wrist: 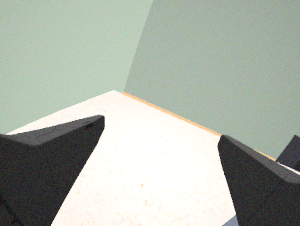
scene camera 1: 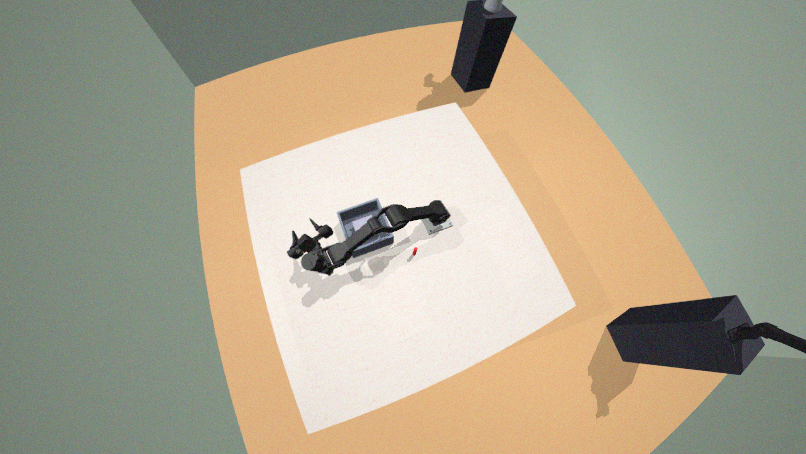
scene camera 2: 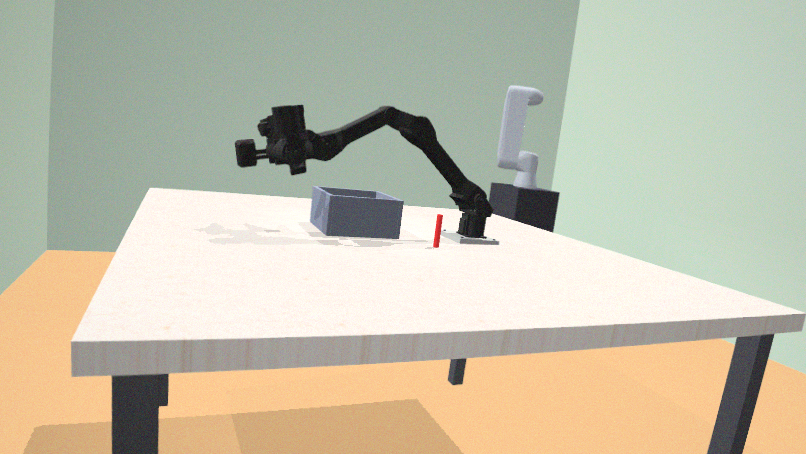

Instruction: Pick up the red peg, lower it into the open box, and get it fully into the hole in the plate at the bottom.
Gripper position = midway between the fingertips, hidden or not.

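Scene camera 2 gives me my gripper (scene camera 2: 264,147) together with a grey box (scene camera 2: 342,212). In scene camera 1 I see the grey box (scene camera 1: 372,207) again, and my gripper (scene camera 1: 301,224) is there with it. The wrist view shows my gripper (wrist: 163,131) too.
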